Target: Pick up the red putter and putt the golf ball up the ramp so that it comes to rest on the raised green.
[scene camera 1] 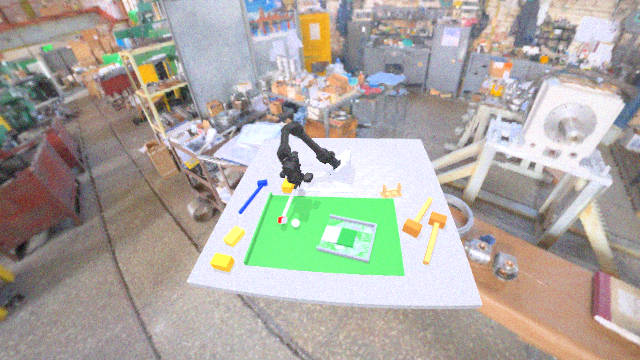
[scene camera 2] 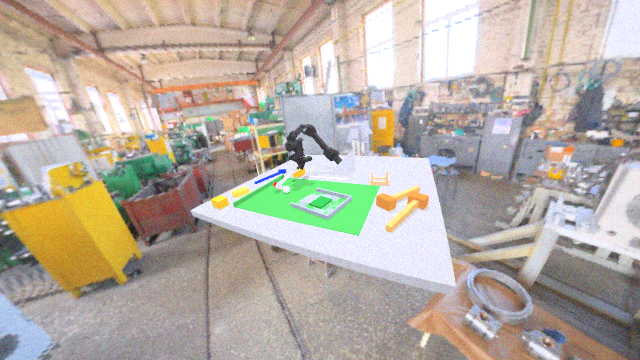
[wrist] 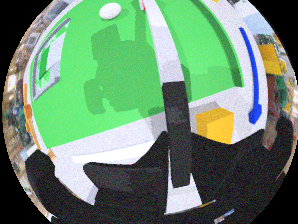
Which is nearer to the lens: the white bar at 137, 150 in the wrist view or the yellow block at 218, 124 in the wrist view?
The yellow block.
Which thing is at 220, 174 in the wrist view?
My gripper.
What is my gripper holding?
A red putter.
